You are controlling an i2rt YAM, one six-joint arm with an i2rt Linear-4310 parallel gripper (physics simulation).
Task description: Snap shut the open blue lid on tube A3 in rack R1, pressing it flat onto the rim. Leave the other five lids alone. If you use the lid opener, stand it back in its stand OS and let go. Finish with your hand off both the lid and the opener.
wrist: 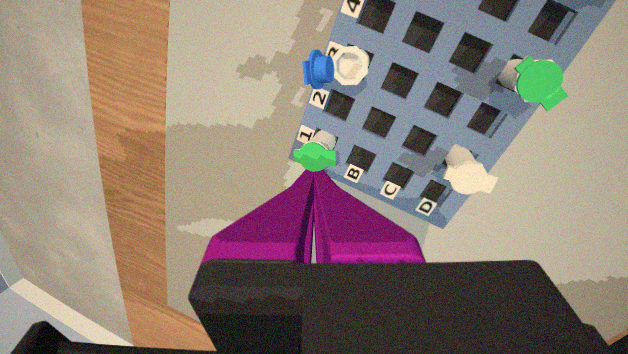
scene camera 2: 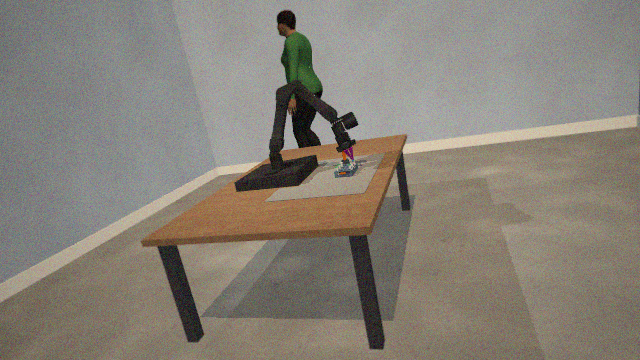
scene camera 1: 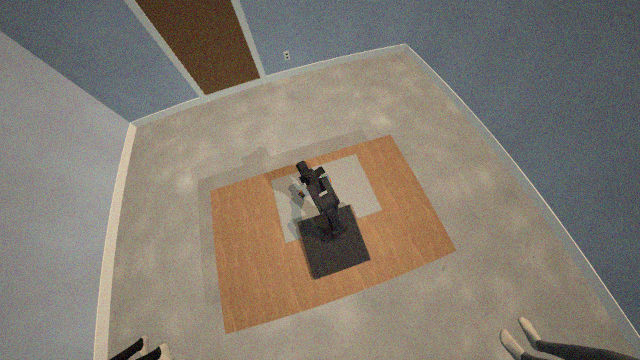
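Where they show: gripper, fingertip midpoint: [wrist: 314,177] [scene camera 2: 353,161]; arm's base, link origin: [scene camera 2: 278,169] [scene camera 1: 338,233].
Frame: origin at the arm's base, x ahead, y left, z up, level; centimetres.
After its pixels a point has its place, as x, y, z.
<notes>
Blue rack R1 [wrist: 434,67] @[35.1, 4.9, -2.7] [scene camera 2: 353,171] @[39.0, 4.2, -4.8] stands on the mat. Tube A3 [wrist: 351,65] @[37.8, 6.3, -1.6] shows its open white rim in the wrist view. Its blue lid [wrist: 318,69] @[38.5, 6.6, 0.3] stands open on the outer left side of the rim. My gripper [wrist: 314,177] @[36.9, 11.6, -2.0] [scene camera 2: 352,159] @[36.9, 11.6, -2.0] is shut and empty; its magenta tips are low at the rack's A1 corner, at the edge of the green lid [wrist: 315,156] @[37.3, 10.0, -0.8] on A1 in the picture. Whether they touch it I cannot tell. The orange lid opener [scene camera 2: 344,156] @[29.3, 18.3, -0.6] stands upright close behind the fingers in scene camera 2; its stand OS is hard to make out.
A white lid [wrist: 470,177] @[31.9, 7.4, -0.8] on D2 and a green lid [wrist: 541,80] @[32.3, 3.6, -0.8] on D4 rise on the rack's right side. The grey mat [scene camera 1: 357,185] @[29.5, -19.6, -5.6] [scene camera 2: 320,190] @[32.1, -19.4, -5.7] lies on the wooden table [scene camera 1: 410,215] @[3.1, -48.6, -6.0] [scene camera 2: 280,220] @[30.2, -50.9, -6.0]. The black base block [scene camera 1: 335,255] @[-11.8, 3.8, -0.8] [scene camera 2: 275,177] @[5.1, -12.0, -0.7] stands beside the mat.
</notes>
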